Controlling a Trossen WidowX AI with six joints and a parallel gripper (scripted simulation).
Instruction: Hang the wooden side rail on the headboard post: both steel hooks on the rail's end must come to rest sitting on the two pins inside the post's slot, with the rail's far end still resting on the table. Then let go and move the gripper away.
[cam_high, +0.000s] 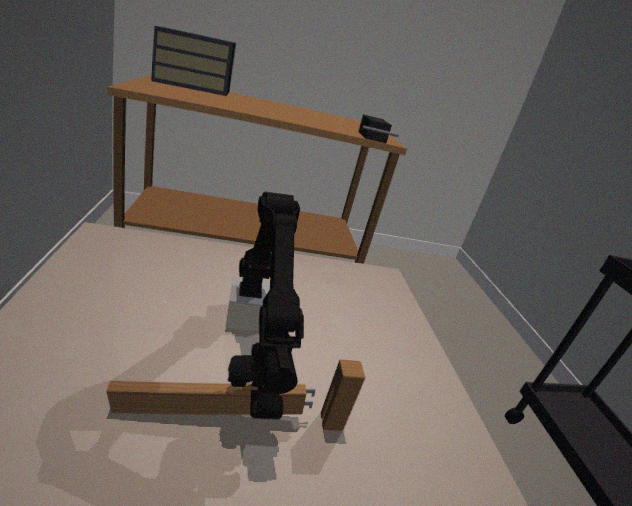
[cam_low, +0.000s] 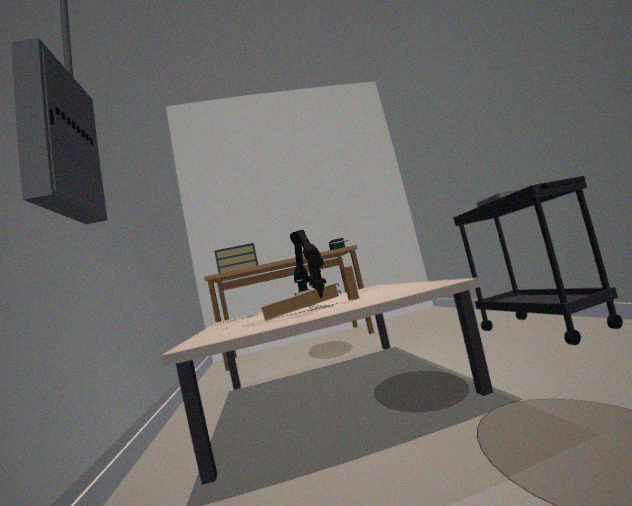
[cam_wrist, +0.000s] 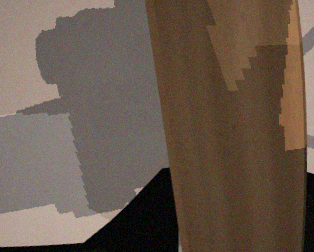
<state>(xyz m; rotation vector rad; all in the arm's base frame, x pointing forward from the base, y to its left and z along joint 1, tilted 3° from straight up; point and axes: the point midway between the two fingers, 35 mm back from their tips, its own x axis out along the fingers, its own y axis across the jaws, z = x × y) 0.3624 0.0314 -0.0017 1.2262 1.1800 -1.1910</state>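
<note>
Right now my gripper tip is 18 cm to the right of the headboard post and 4 cm below it.
</note>
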